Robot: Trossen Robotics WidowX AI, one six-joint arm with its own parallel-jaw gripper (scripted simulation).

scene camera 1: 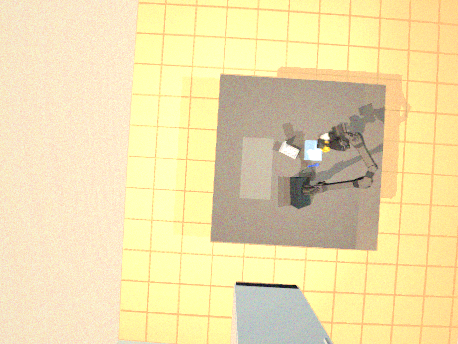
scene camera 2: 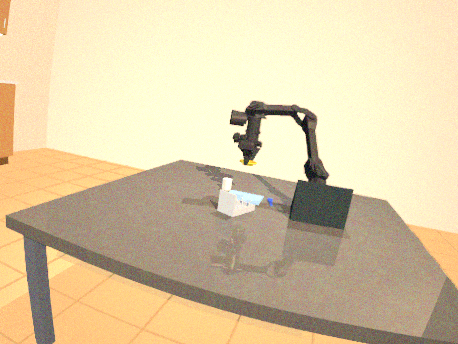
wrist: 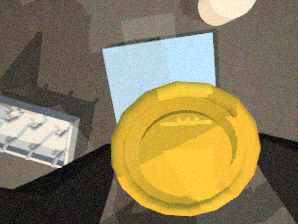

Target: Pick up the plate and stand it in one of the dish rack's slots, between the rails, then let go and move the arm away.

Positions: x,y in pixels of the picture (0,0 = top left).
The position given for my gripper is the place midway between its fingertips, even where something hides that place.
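There's a yellow plate [wrist: 185,145] here, and it's my gripper [wrist: 181,146] that's carrying it.
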